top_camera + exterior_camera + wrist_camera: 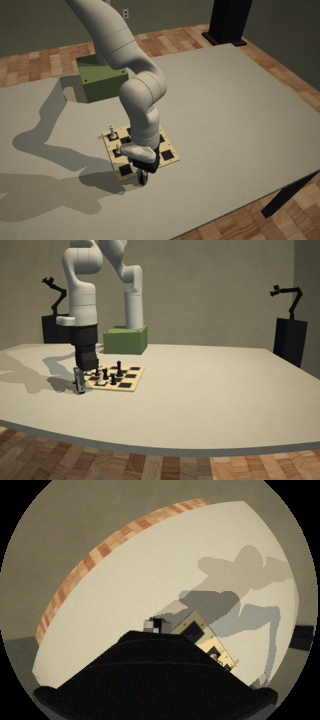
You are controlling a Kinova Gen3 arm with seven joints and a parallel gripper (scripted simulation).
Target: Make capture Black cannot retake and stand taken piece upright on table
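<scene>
My hand is 14 cm past the tall black piece, 1 cm to the left of it and 1 cm below it. Also, from my hand: chessboard (14 cm behind, 3 cm to the left, 2 cm below); white pawn (14 cm behind, 3 cm to the left, 1 cm below); tall white piece (21 cm behind, 5 cm to the right, 1 cm above).
</scene>
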